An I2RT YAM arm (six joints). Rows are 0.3 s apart.
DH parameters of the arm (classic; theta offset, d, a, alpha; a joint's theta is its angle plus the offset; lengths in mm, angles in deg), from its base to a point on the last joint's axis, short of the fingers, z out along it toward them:
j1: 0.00 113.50 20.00 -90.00
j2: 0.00 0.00 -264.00 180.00
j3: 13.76 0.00 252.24 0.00
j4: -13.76 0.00 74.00 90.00
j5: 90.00 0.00 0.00 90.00
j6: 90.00 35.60 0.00 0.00
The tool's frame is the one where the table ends.
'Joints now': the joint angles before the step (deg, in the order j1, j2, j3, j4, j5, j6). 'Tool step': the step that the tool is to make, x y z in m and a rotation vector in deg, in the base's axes. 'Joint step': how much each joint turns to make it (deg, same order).
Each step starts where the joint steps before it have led.
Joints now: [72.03, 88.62, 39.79, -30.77, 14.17, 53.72]
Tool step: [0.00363, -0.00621, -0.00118, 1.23, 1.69, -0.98]
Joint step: [-1.62, -1.11, -1.38, 0.95, -2.08, -0.26]
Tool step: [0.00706, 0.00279, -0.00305, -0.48, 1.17, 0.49]
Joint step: [-1.55, 1.79, 0.97, 0.34, -1.30, -1.87]
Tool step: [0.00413, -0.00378, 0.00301, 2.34, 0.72, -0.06]
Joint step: [-1.52, -1.66, -0.93, 1.37, -1.80, -1.13]
